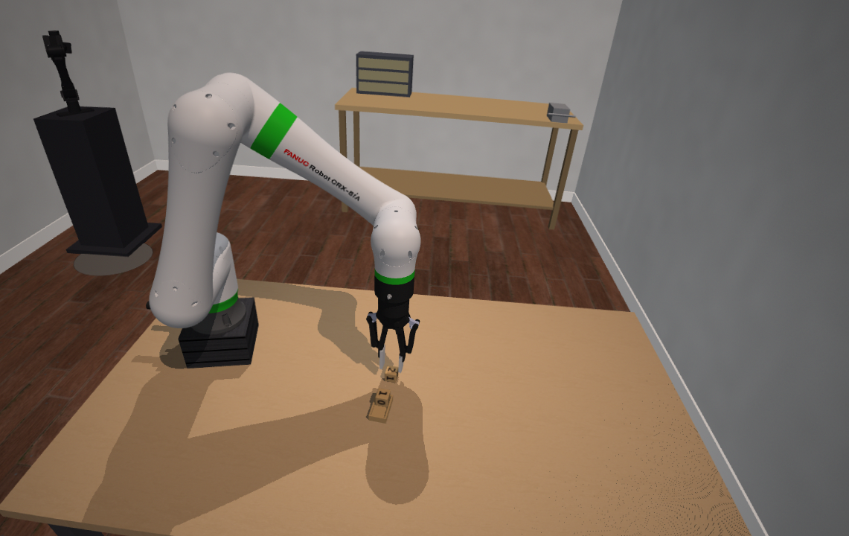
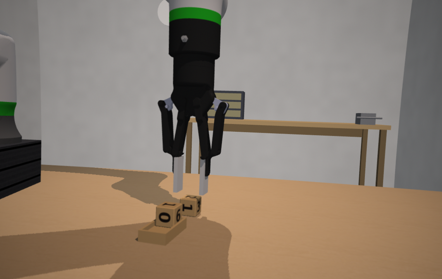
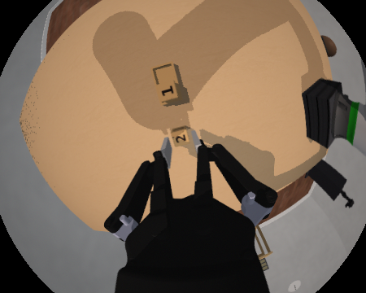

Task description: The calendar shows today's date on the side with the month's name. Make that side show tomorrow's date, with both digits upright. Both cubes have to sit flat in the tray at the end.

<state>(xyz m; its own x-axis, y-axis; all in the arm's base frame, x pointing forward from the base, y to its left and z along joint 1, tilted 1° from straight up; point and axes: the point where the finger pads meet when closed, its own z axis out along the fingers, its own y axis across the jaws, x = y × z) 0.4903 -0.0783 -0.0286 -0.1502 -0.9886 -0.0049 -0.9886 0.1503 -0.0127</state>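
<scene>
The wooden tray is 20 mm behind my hand, 110 mm to the right of it and 60 mm below it.
</scene>
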